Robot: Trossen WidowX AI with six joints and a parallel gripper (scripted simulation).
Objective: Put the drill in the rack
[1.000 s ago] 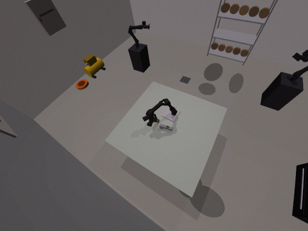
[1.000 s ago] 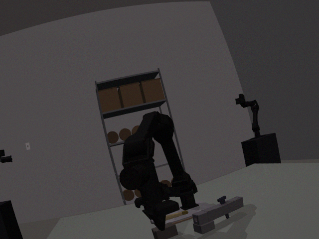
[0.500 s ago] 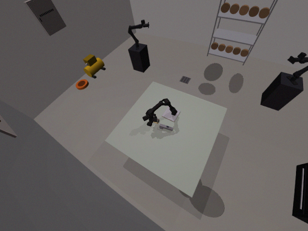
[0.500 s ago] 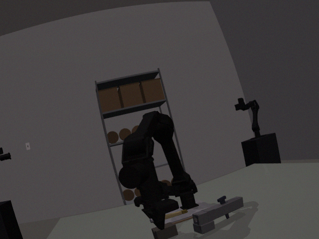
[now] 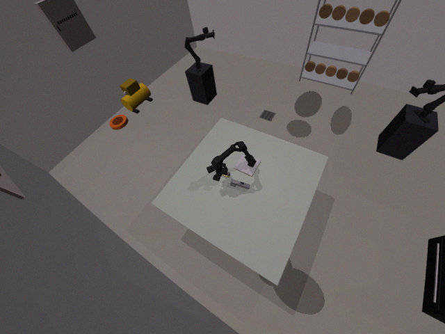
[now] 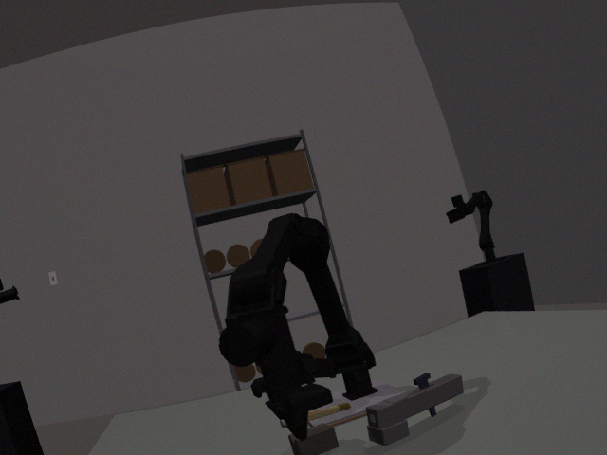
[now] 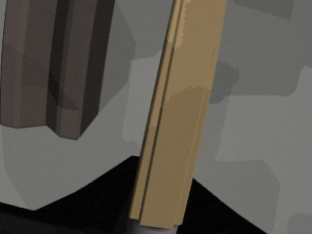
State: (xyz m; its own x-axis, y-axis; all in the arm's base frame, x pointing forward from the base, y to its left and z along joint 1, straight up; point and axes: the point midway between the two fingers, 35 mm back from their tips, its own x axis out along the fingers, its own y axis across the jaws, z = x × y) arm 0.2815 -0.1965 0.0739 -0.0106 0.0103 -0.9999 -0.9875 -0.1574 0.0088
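Right now my gripper tip is 10 mm past the drill, 40 mm to the right of it and 30 mm below it. The rest, counted from my gripper tip: dark grey rack 60 mm behind, 30 mm to the left, 30 mm below; dark t-shaped piece 20 mm behind, 230 mm to the left; grey housing block 10 mm behind, 200 mm to the left, 20 mm below.
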